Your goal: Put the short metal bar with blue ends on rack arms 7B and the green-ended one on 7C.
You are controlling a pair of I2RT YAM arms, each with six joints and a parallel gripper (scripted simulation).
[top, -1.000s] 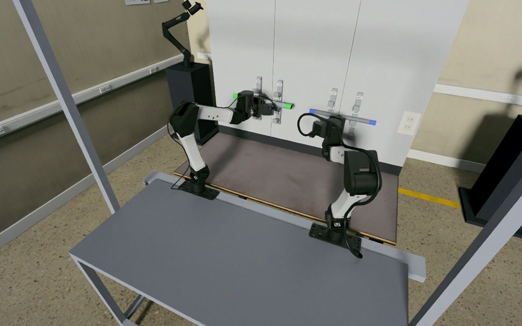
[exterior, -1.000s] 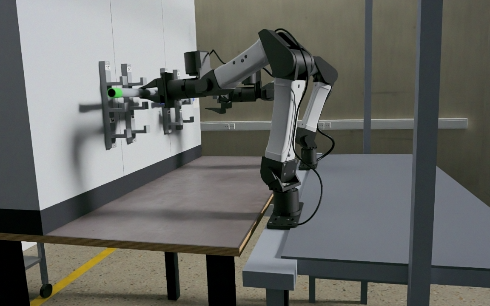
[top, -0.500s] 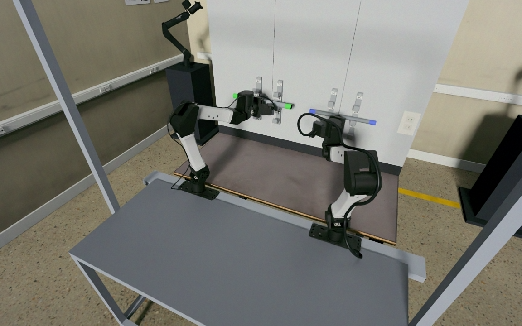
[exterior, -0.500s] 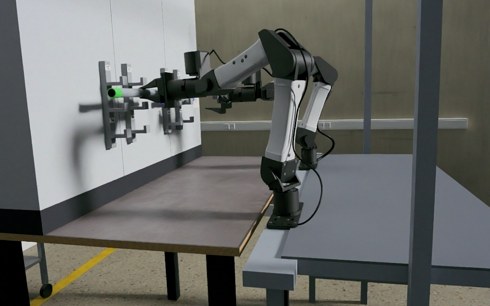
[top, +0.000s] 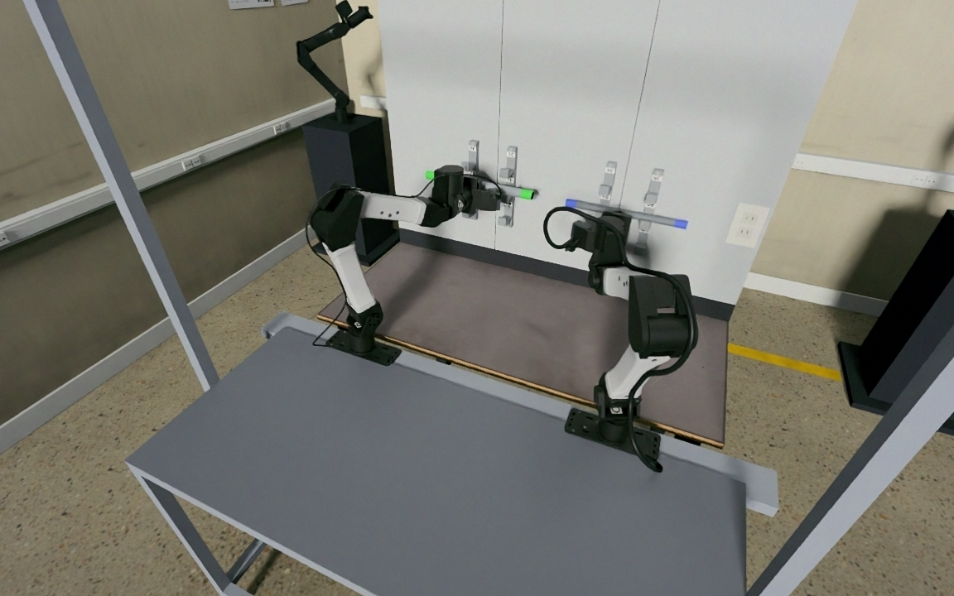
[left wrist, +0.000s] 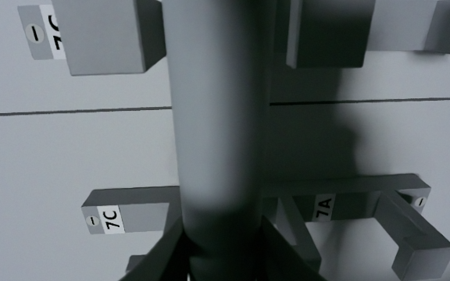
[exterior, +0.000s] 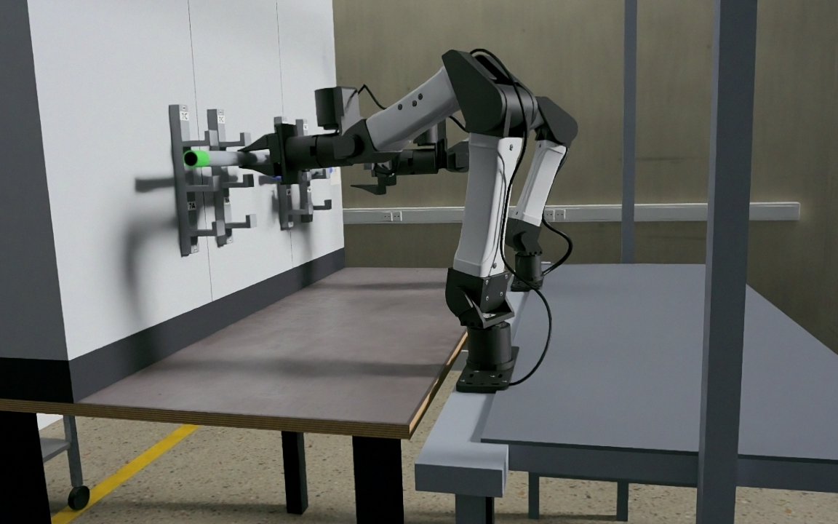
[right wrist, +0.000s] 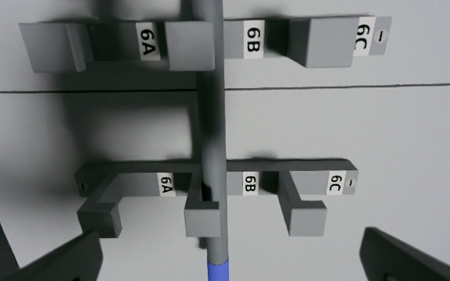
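My right gripper is now 120 mm short of the blue-ended bar and 10 mm above it. The rest, counted from my right hand: white wall panel 270 mm ahead, 210 mm to the left, 150 mm above; wall socket plate 160 mm ahead, 300 mm to the right; green-ended bar 60 mm ahead, 410 mm to the left, 20 mm above.
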